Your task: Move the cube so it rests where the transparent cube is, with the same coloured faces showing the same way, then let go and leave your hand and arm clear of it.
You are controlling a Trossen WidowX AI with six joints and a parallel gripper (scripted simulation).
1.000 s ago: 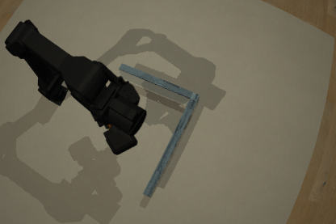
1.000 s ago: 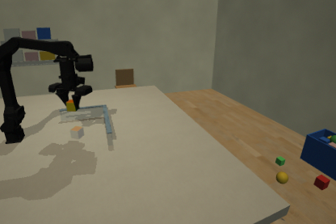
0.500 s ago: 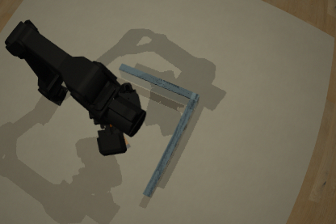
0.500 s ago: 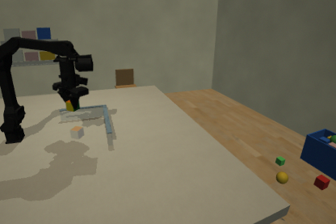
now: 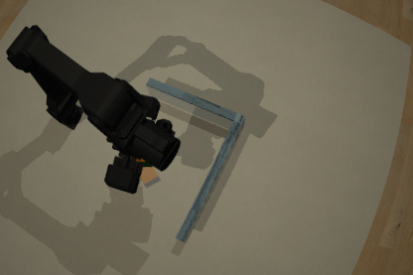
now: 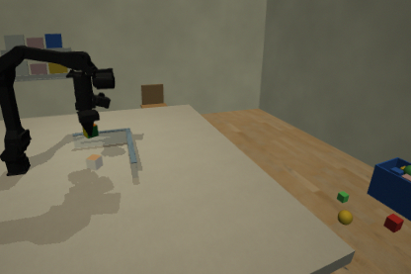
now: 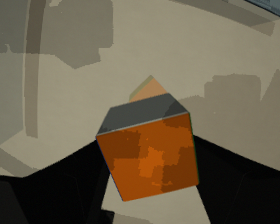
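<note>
My gripper is now 140 mm above the transparent cube and 10 mm to the left of it.
</note>
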